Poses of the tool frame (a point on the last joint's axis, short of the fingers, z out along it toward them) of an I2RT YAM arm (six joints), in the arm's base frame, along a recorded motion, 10 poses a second.
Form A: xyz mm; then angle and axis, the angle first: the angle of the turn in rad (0 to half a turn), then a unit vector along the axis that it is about.
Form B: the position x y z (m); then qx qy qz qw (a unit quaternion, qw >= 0). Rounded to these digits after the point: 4 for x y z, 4 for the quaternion.
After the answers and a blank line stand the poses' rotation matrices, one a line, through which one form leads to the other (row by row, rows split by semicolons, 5 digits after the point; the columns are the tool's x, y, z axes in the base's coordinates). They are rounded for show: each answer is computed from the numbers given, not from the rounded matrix.
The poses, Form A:
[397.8 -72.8 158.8 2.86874 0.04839 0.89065 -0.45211]
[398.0 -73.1 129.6 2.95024 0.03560 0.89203 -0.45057]
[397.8 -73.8 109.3 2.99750 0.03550 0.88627 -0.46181]
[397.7 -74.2 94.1 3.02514 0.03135 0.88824 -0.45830]
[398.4 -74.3 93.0 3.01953 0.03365 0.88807 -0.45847]
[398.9 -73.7 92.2 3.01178 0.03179 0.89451 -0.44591]
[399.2 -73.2 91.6 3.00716 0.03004 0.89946 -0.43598]
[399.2 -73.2 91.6 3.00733 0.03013 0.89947 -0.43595]
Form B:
[0.3978 -0.0728 0.1588 0.0479 0.8824 -0.4479 0.1360]
[0.3980 -0.0731 0.1296 0.0354 0.8880 -0.4485 0.0955]
[0.3978 -0.0738 0.1093 0.0354 0.8840 -0.4606 0.0720]
[0.3977 -0.0742 0.0941 0.0313 0.8867 -0.4575 0.0582]
[0.3984 -0.0743 0.0930 0.0336 0.8864 -0.4576 0.0610]
[0.3989 -0.0737 0.0922 0.0317 0.8926 -0.4450 0.0649]
[0.3992 -0.0732 0.0916 0.0300 0.8974 -0.4350 0.0672]
[0.3992 -0.0732 0.0916 0.0301 0.8974 -0.4350 0.0671]

-0.95841 0.20644 0.19707; -0.03723 0.59416 -0.80349; -0.28296 -0.77741 -0.56176
-0.97924 0.14863 0.13786; -0.02276 0.59517 -0.80328; -0.20144 -0.78974 -0.57943
-0.98713 0.12891 0.09464; -0.00371 0.57317 -0.81943; -0.15988 -0.80923 -0.56531
-0.99127 0.10875 0.07457; 0.00225 0.57938 -0.81505; -0.13184 -0.80777 -0.57457
-0.99030 0.11537 0.07739; 0.00372 0.57892 -0.81538; -0.13887 -0.80718 -0.57373
-0.98957 0.11436 0.08756; -0.00109 0.60199 -0.79851; -0.14403 -0.79028 -0.59559
-0.98918 0.11223 0.09448; -0.00464 0.61976 -0.78477; -0.14663 -0.77672 -0.61254
-0.98919 0.11231 0.09425; -0.00440 0.61980 -0.78475; -0.14655 -0.77668 -0.61261

